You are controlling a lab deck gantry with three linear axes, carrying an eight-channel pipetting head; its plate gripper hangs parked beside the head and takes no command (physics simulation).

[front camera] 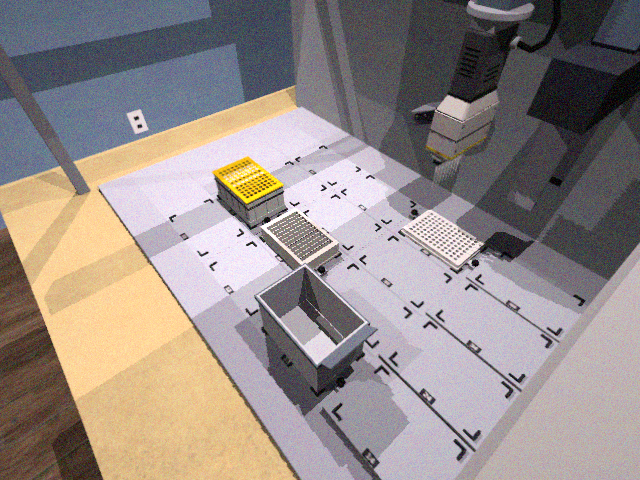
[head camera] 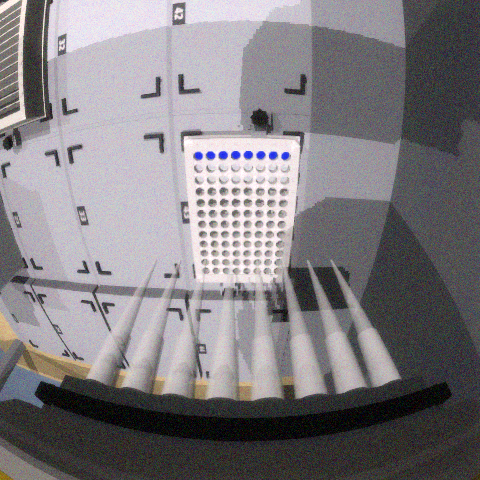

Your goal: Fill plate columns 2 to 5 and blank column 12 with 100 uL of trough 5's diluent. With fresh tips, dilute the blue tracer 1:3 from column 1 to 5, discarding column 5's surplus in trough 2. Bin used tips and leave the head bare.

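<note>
The pipetting head (front camera: pixel 460 129) hangs high over the deck's back right. Eight pale tips (front camera: pixel 445 173) (head camera: pixel 245 340) are on it, their ends well above the plate; whether they hold liquid cannot be told. The white plate (front camera: pixel 429 250) (head camera: pixel 194 215) has blue in all eight wells of column 1. Columns 2 and 3 look paler than the darker columns beyond. The parked plate gripper's dark body (front camera: pixel 573 95) is beside the head; its fingers cannot be made out. The multi-channel trough block (front camera: pixel 320 254) (head camera: pixel 11 121) stands mid-deck; its liquid levels cannot be read.
A yellow-topped tip rack (front camera: pixel 249 198) stands at the back left, beyond the trough block. A tall grey open bin (front camera: pixel 284 341) stands nearer the front camera. A black knob (head camera: pixel 260 118) sits by the plate's column 1 end.
</note>
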